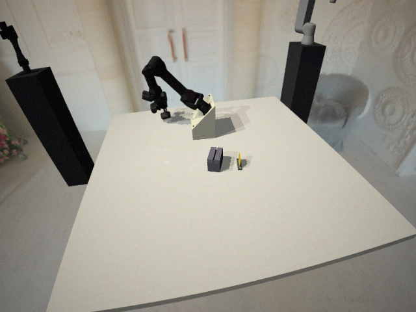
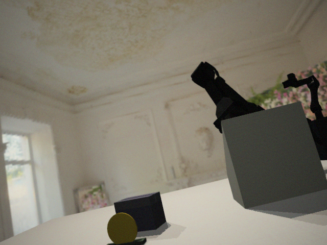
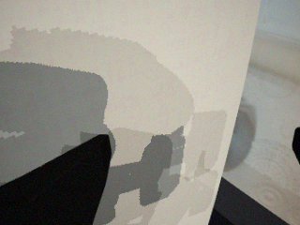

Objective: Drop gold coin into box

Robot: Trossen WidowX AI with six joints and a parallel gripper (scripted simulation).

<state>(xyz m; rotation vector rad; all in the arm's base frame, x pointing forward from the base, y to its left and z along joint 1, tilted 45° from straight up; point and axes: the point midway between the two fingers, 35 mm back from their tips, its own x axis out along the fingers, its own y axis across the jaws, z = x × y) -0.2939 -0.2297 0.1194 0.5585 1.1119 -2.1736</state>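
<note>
The gold coin lies 620 mm ahead of my gripper tip, 350 mm to the left of it and 20 mm below it.
</note>
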